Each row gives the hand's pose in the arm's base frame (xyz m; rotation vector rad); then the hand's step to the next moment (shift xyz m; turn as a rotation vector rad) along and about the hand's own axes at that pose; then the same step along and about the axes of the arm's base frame.
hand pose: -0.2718 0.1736 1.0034 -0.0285 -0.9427 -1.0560
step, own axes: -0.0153 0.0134 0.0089 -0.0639 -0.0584 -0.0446
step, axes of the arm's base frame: 0.0019 0.0221 0.0007 -0.0248 -0.0042 -0.0941
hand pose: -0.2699 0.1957 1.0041 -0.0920 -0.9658 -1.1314
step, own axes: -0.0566 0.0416 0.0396 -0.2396 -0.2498 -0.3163
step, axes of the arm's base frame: 0.0044 0.0805 0.0014 -0.0276 -0.1066 -0.4558
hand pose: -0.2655 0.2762 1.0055 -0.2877 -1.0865 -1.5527
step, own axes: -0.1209 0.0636 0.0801 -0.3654 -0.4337 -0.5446
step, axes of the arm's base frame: 0.0634 0.1447 -0.0108 -0.0653 -0.2145 -0.7536
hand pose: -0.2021 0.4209 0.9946 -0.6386 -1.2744 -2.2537
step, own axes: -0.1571 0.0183 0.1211 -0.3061 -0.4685 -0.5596
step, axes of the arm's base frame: 0.1536 0.1240 -0.0267 -0.1350 -0.2217 -0.7476
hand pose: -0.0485 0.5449 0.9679 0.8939 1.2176 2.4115
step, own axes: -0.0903 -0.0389 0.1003 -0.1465 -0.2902 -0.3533
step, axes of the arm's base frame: 0.1331 0.0392 -0.0219 -0.1209 -0.1194 -0.4490
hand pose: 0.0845 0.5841 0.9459 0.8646 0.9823 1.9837
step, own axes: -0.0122 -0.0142 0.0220 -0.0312 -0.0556 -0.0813
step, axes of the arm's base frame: 0.0284 0.0034 -0.0044 -0.0326 -0.0302 -0.0933
